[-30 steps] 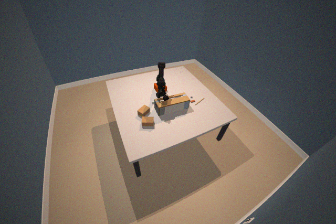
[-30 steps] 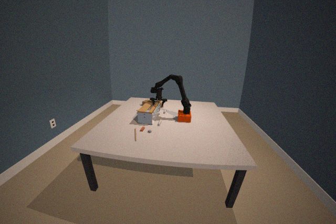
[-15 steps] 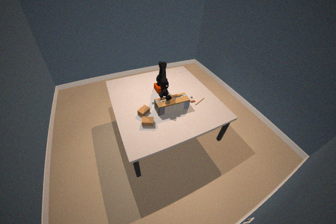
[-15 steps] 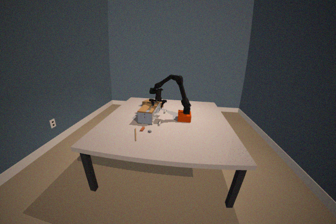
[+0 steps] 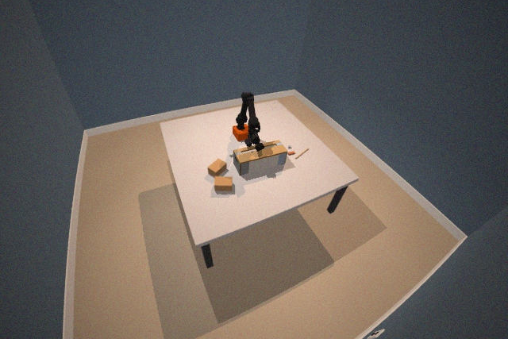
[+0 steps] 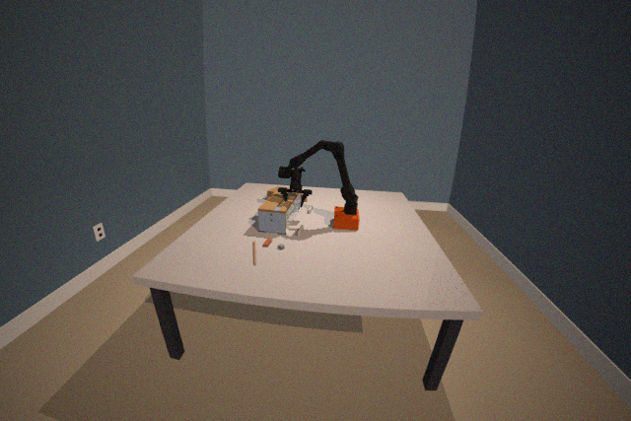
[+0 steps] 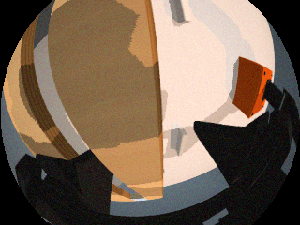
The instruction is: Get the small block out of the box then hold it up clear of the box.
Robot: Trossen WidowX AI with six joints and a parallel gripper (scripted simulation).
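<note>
Now: the clear-fronted box 3 cm ahead of my gripper tip, 2 cm to the right of it and 2 cm below it. Round my gripper tip: small tan block: 6 cm ahead, 2 cm to the left; then thin wooden stick: 12 cm ahead, 37 cm to the left, 8 cm below; then small grey piece: 1 cm ahead, 31 cm to the left, 8 cm below.
</note>
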